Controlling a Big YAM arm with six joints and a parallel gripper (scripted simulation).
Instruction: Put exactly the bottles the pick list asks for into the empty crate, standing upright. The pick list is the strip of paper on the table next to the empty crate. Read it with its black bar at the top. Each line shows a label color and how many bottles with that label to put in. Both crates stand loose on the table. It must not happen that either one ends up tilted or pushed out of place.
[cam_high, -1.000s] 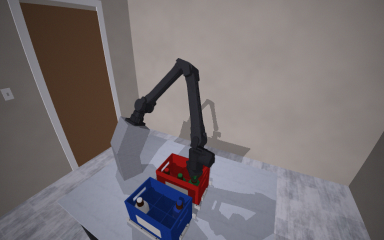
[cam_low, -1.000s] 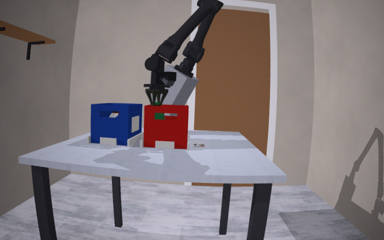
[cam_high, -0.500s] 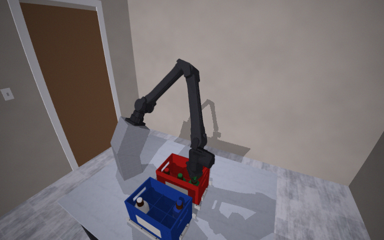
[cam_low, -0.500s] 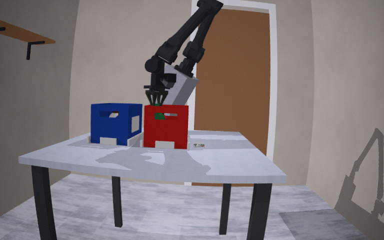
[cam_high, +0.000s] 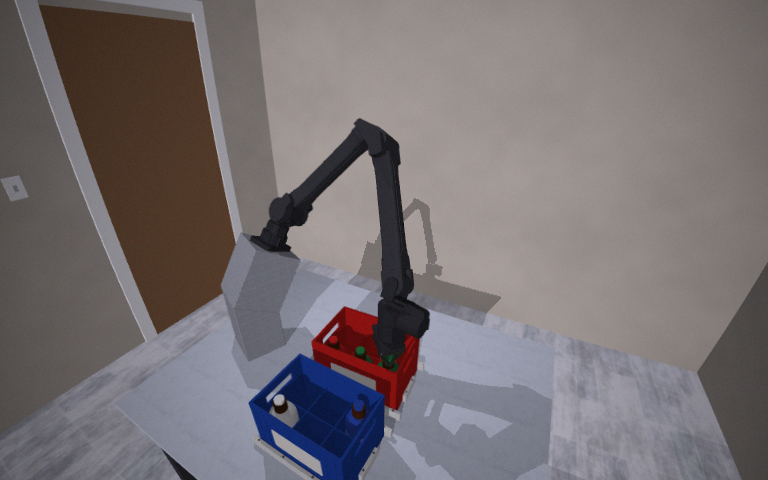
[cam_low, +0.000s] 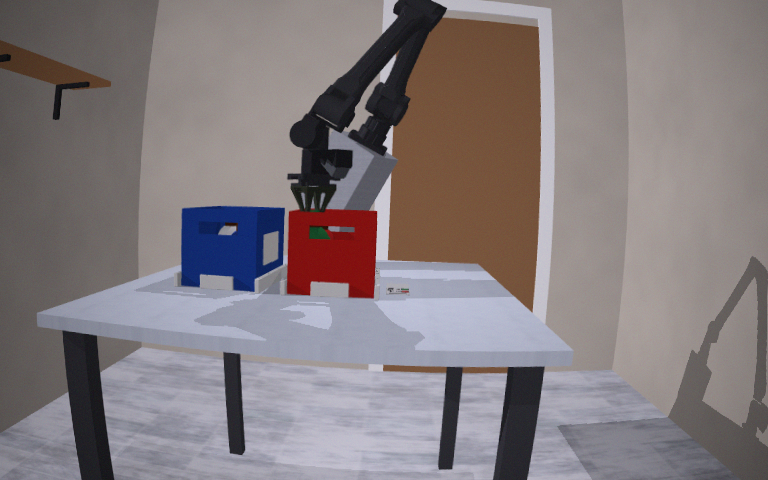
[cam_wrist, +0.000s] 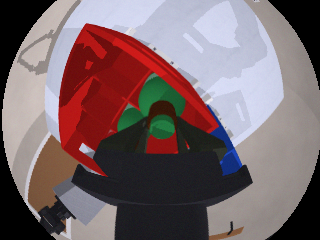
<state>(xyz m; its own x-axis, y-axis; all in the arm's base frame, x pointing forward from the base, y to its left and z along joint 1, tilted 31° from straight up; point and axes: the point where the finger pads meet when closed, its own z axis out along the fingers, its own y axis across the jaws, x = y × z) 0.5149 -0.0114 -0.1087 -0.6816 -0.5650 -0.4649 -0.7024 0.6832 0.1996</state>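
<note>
The red crate is 9 cm behind my hand, 4 cm to the left of it and 8 cm below it. Also, from my hand: blue crate (8 cm behind, 21 cm to the right, 8 cm below); red-label bottle (18 cm behind, 1 cm to the right, 8 cm below); blue bottle (1 cm ahead, 16 cm to the right, 8 cm below).
</note>
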